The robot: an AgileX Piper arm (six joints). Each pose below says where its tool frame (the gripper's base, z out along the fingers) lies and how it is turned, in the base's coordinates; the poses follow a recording.
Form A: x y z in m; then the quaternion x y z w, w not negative.
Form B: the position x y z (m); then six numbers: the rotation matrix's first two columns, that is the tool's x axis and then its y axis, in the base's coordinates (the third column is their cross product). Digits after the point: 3 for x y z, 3 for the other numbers.
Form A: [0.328 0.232 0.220 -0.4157 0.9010 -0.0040 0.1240]
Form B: [0.328 0.232 0.220 -0.624 -0.750 -0.220 -0.748 0.654 -0.110]
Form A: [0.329 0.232 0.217 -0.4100 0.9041 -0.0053 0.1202]
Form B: [0.329 0.232 0.217 -0.635 -0.743 -0.213 -0.740 0.664 -0.108]
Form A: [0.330 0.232 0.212 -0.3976 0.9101 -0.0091 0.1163]
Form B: [0.330 0.232 0.212 -0.657 -0.726 -0.204 -0.722 0.684 -0.109]
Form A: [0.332 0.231 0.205 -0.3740 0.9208 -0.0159 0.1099]
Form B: [0.332 0.231 0.205 -0.696 -0.692 -0.190 -0.685 0.720 -0.111]
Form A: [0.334 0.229 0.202 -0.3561 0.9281 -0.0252 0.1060]
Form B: [0.334 0.229 0.202 -0.724 -0.666 -0.179 -0.656 0.745 -0.122]
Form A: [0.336 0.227 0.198 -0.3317 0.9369 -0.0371 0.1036]
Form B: [0.336 0.227 0.198 -0.758 -0.629 -0.170 -0.614 0.777 -0.138]
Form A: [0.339 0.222 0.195 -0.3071 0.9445 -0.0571 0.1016]
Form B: [0.339 0.222 0.195 -0.791 -0.592 -0.157 -0.569 0.805 -0.170]
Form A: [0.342 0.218 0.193 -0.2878 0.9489 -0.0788 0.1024]
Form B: [0.342 0.218 0.193 -0.813 -0.562 -0.149 -0.530 0.822 -0.209]
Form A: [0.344 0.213 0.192 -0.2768 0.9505 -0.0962 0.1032]
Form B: [0.344 0.213 0.192 -0.825 -0.546 -0.143 -0.506 0.828 -0.240]
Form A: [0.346 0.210 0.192 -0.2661 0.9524 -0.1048 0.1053]
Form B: [0.346 0.210 0.192 -0.836 -0.529 -0.145 -0.485 0.836 -0.256]
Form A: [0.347 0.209 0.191 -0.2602 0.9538 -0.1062 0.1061]
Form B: [0.347 0.209 0.191 -0.842 -0.519 -0.147 -0.474 0.842 -0.258]
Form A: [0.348 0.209 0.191 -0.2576 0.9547 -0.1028 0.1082]
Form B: [0.348 0.209 0.191 -0.844 -0.514 -0.154 -0.470 0.846 -0.252]
